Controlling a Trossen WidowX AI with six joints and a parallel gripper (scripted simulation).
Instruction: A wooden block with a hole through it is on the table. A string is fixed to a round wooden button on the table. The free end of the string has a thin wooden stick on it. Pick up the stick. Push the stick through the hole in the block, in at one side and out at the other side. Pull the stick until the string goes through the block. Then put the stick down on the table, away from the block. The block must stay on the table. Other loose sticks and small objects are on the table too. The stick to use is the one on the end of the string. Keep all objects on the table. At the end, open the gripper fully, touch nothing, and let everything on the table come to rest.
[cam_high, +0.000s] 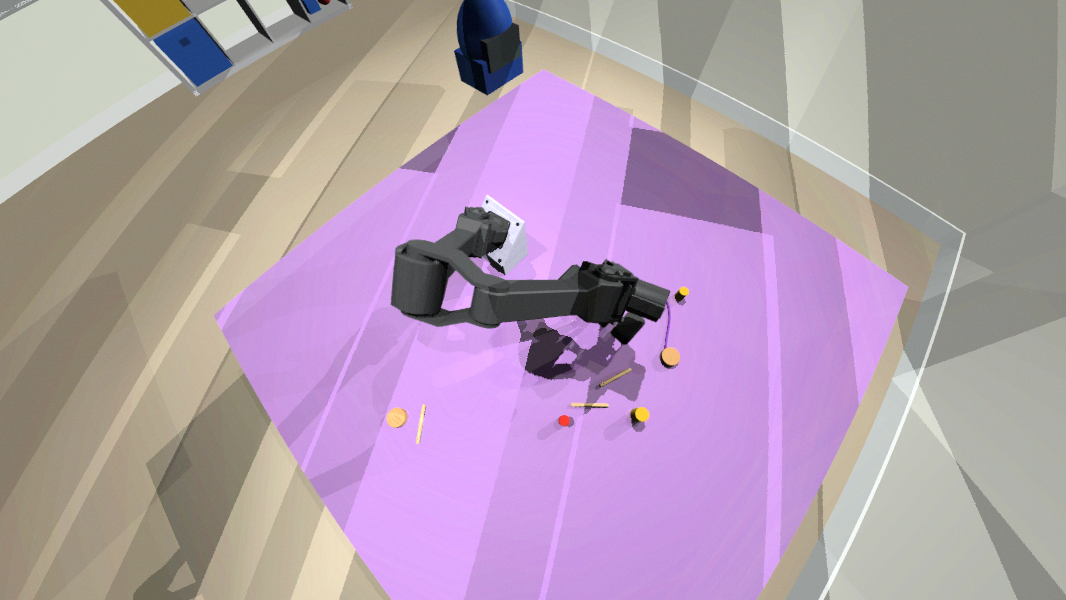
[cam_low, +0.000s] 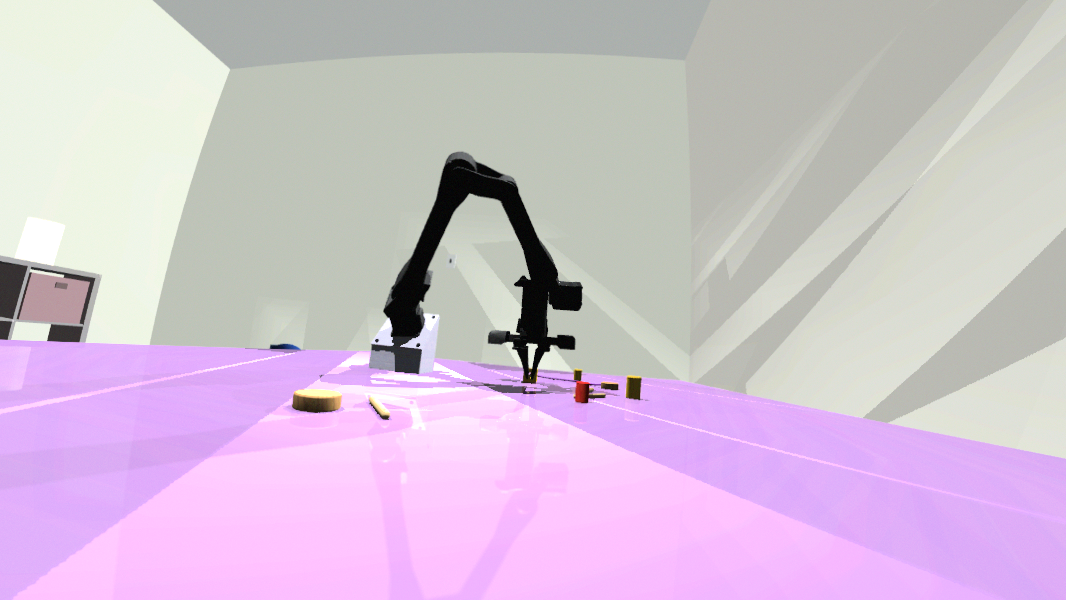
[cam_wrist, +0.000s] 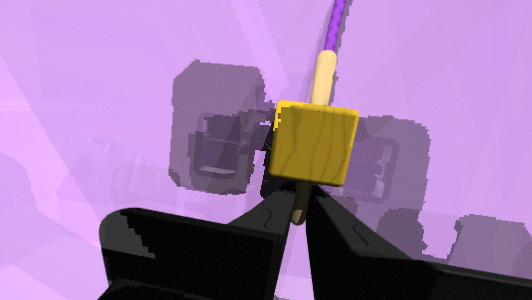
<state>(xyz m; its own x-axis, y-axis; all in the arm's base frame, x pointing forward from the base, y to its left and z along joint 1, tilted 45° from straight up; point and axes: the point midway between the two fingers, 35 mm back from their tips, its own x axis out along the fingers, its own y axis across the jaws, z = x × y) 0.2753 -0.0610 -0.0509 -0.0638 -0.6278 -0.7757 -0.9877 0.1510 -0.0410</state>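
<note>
The yellow wooden block lies 30 mm to the left of my gripper tip and 10 mm above it. Also, from my gripper tip: thin stick 10 mm ahead, 40 mm to the left, 10 mm above; red piece 70 mm ahead, 230 mm to the right, 10 mm above.
</note>
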